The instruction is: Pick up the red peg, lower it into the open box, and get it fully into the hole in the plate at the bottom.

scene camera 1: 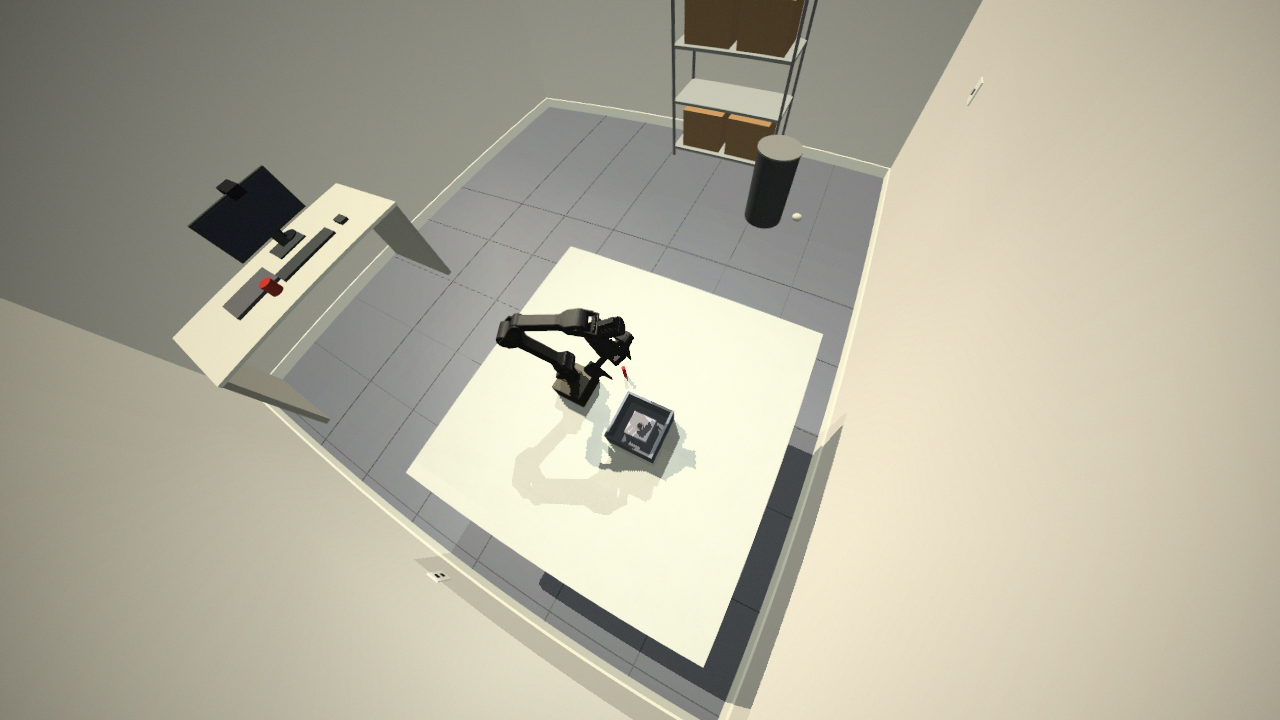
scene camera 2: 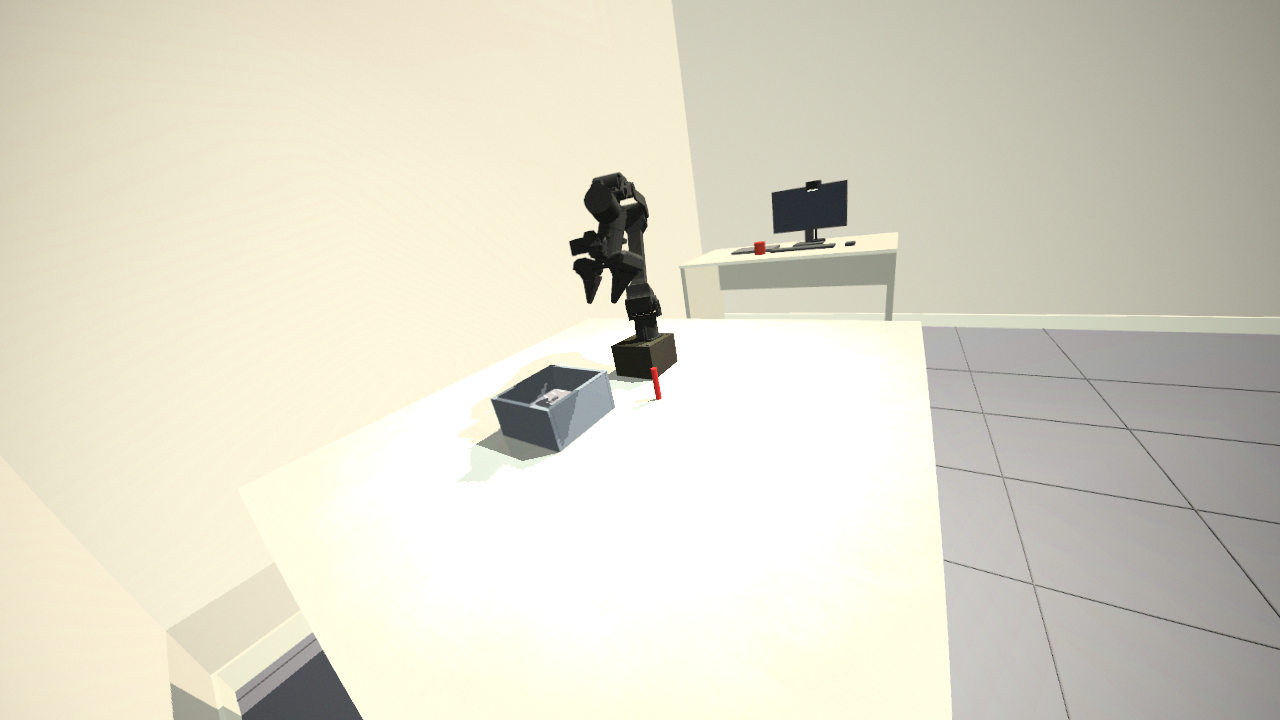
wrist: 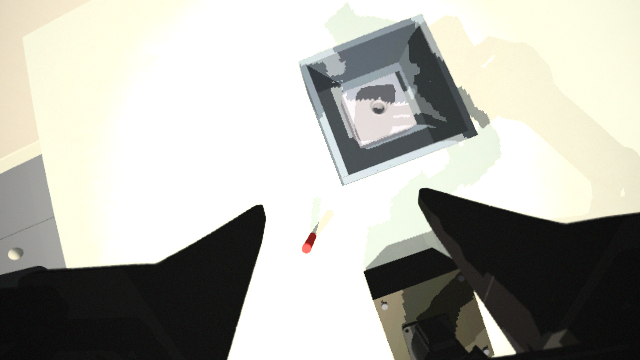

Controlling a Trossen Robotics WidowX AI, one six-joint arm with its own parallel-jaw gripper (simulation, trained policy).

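You can see my gripper in the pictures, and that includes scene camera 1 and the wrist view. There's a grey box in the pictures too, and a pale plate.
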